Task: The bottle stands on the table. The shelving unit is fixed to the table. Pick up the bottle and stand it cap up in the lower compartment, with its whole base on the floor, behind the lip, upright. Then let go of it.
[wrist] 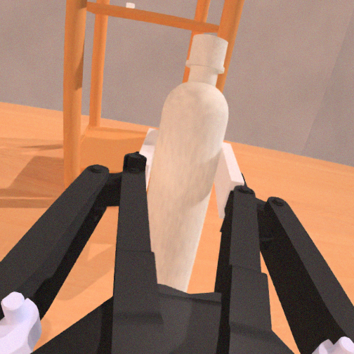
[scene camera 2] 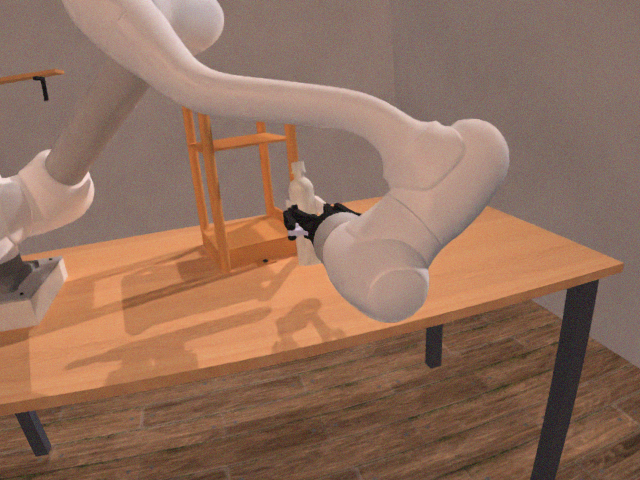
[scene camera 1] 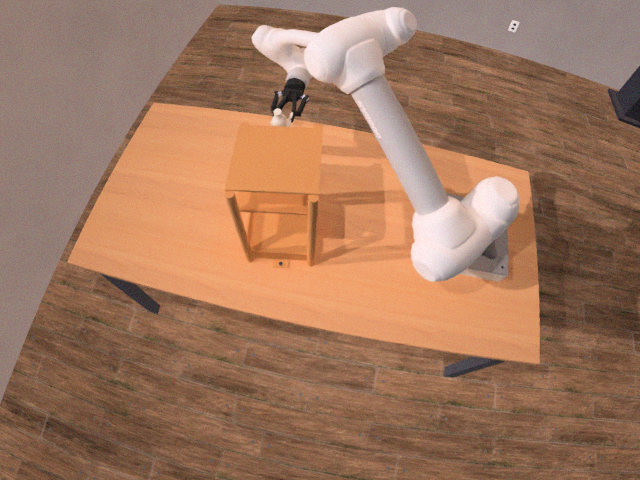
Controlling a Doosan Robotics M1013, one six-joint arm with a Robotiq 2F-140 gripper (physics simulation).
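Places are measured from the arm's base along level axes (x ahead, y left, z up), in centimetres.
Pixels of known places: gripper, between the fingertips: (scene camera 2: 302, 204).
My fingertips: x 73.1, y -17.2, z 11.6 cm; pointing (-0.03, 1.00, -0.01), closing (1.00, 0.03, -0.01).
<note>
For each thing: its top centre in the pictures, then the offset to it from my fingertips. "spot": a spot on its surface instead. Level surfaces: height alone.
- pale bottle, centre of its top: (scene camera 2: 299, 162) (scene camera 1: 279, 106) dx +0.0, dy -1.3, dz +8.7 cm
- wooden shelving unit, centre of its top: (scene camera 1: 275, 156) (scene camera 2: 233, 98) dx -9.0, dy +29.8, dz +21.6 cm
- lower compartment's floor, height of its surface: dz -13.3 cm
- lip, a spot on its surface: (scene camera 2: 261, 251) spot: dx -7.5, dy +19.3, dz -15.7 cm
- unit's middle shelf, a spot on its surface: (scene camera 2: 248, 141) spot: dx -6.9, dy +24.6, dz +11.0 cm
- corner post, centre of its top: (scene camera 2: 287, 96) dx +2.9, dy +20.5, dz +21.0 cm
- table, height of its surface: dz -18.3 cm
- small bracket, a spot on its surface: (scene camera 1: 280, 263) spot: dx -11.5, dy +42.0, dz -17.5 cm
The pale bottle (scene camera 1: 279, 119) (scene camera 2: 301, 192) (wrist: 186, 145) is outside the shelving unit, cap up and nearly upright, leaning slightly in the second scene view. My gripper (scene camera 1: 283, 115) (scene camera 2: 305, 207) (wrist: 186, 151) is shut on the bottle's body, with a white pad on either side. The bottle's base hangs low beside the unit; its exact height above the table cannot be told. The wooden shelving unit (scene camera 1: 275, 157) (scene camera 2: 215, 206) (wrist: 74, 95) stands beyond the bottle in the wrist view. Its lower compartment's floor (scene camera 2: 248, 232) lies behind the lip (scene camera 2: 261, 251).
The unit's middle shelf (scene camera 2: 248, 141) (wrist: 155, 18) is above the lower compartment. A corner post (scene camera 2: 291, 147) (wrist: 230, 45) stands close behind the bottle's cap in the wrist view. The table (scene camera 1: 170, 206) (scene camera 2: 491, 258) bears the unit and the arm's base. A small bracket (scene camera 1: 280, 263) sits at the unit's foot.
</note>
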